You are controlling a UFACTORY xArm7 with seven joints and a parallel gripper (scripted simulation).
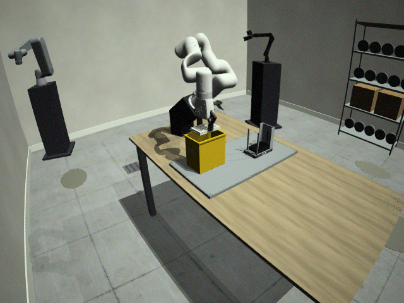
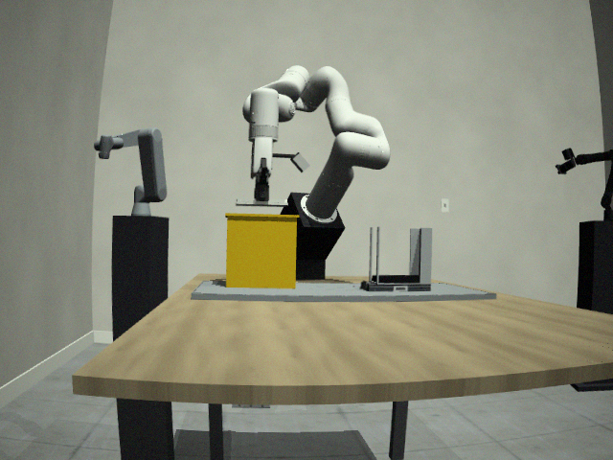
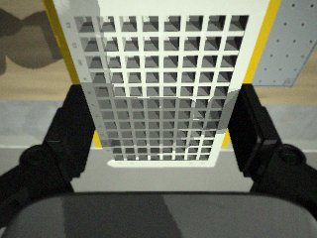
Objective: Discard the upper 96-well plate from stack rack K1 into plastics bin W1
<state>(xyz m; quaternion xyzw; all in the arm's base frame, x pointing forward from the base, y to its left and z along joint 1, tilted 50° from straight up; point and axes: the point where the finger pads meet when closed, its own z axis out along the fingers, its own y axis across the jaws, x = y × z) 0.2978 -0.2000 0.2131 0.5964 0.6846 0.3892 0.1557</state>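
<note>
The white 96-well plate lies 1 cm below my hand. Also, from my hand: yellow plastics bin W1: 13 cm below; dark plate: 35 cm to the left, 20 cm below, 2 cm behind.
</note>
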